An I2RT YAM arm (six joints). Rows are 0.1 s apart.
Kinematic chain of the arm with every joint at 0, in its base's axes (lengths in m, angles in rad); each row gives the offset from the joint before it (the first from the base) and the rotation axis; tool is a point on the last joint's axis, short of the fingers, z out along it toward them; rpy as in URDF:
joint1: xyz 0 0 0.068 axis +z
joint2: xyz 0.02 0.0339 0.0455 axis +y
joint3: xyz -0.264 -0.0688 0 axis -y
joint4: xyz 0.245 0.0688 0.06 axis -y
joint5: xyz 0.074 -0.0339 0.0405 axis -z
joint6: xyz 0.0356 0 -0.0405 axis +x
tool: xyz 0 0 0 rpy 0 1.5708 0
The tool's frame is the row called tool.
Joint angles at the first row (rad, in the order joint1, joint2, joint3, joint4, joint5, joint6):
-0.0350 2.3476 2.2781 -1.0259 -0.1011 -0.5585
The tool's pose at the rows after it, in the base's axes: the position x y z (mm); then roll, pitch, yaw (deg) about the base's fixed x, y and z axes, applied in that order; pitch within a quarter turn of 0, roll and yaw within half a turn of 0:
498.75, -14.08, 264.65, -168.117, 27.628, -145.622
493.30, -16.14, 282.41, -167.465, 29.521, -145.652
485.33, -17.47, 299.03, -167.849, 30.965, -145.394
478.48, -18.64, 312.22, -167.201, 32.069, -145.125
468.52, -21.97, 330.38, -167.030, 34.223, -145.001
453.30, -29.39, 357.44, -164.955, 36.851, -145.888
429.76, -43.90, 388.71, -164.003, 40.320, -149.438
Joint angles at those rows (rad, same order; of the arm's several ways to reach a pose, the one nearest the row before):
-0.0356 2.3133 2.2808 -1.0262 -0.1039 -0.5572
-0.0409 2.2826 2.2929 -1.0357 -0.1136 -0.5507
-0.0460 2.2499 2.3016 -1.0605 -0.1373 -0.5514
-0.0495 2.2182 2.2979 -1.0674 -0.1419 -0.5510
-0.0593 2.1748 2.2941 -1.0753 -0.1653 -0.5477
-0.0771 2.1123 2.2933 -1.0798 -0.1584 -0.5291
-0.1146 2.0280 2.2806 -1.0886 -0.1564 -0.4847

